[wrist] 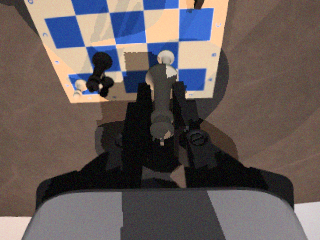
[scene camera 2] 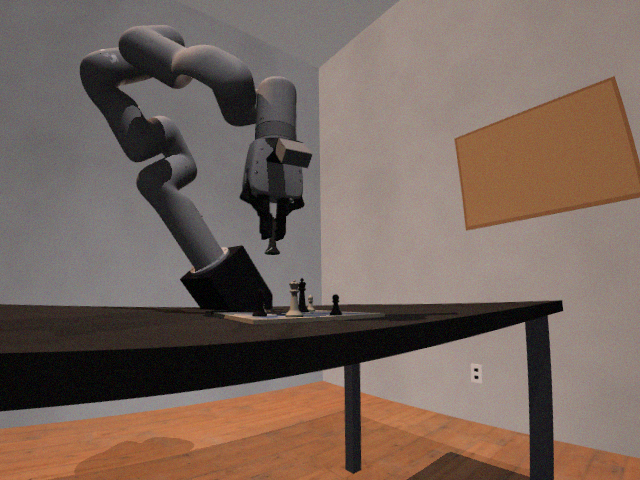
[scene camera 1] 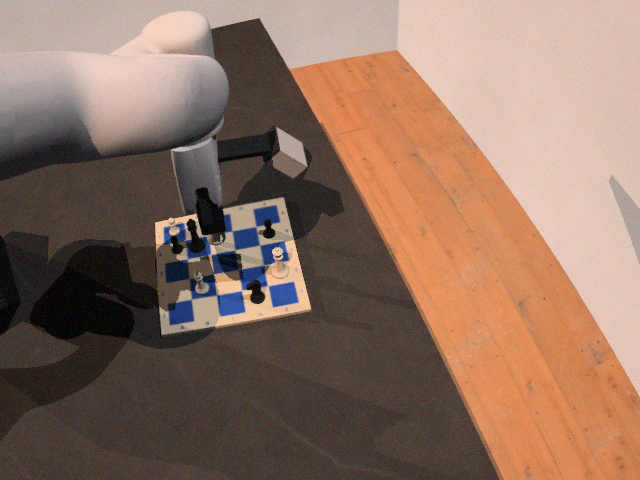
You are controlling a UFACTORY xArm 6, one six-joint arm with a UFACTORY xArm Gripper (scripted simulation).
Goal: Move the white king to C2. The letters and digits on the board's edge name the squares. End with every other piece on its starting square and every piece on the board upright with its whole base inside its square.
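Scene:
My gripper: visible in the wrist view (pixel 162 98), scene camera 2, scene camera 1. Same spot on the gripper (scene camera 2: pixel 262 207), (scene camera 1: pixel 217 211).

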